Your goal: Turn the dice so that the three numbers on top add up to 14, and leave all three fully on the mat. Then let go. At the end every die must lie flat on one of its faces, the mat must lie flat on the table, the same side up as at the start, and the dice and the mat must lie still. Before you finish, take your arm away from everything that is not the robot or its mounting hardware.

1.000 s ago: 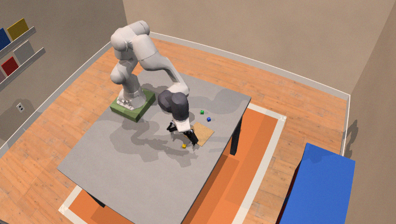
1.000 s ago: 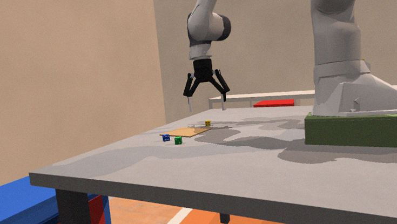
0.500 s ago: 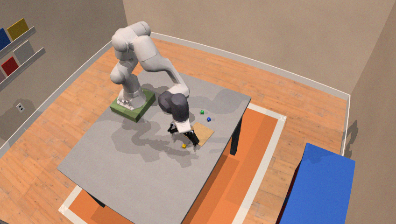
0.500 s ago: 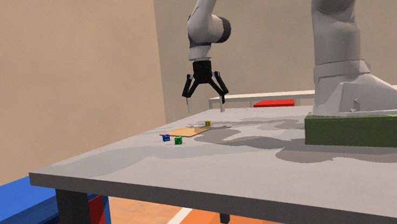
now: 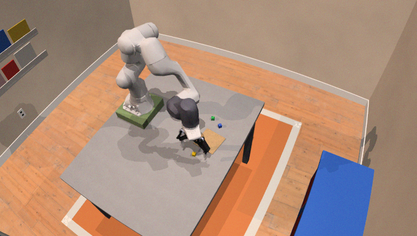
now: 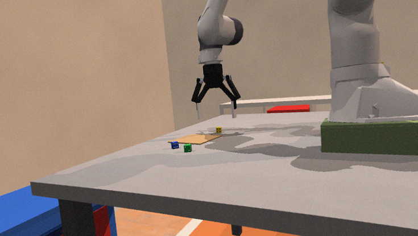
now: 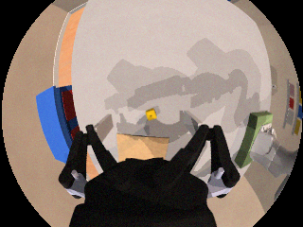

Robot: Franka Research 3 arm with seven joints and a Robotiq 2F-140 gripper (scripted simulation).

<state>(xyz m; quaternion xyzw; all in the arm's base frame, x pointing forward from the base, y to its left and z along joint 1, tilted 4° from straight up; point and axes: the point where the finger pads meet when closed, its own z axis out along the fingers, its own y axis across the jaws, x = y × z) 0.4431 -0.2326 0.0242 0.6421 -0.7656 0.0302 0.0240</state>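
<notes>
Now: hand 1 cm past the yellow die, 1 cm to the right of it and 5 cm above it. Round my hand: tan mat (5 cm ahead, 13 cm to the left, 6 cm below); then blue die (8 cm ahead, 25 cm to the left, 5 cm below); then green die (2 cm ahead, 30 cm to the left, 5 cm below).
</notes>
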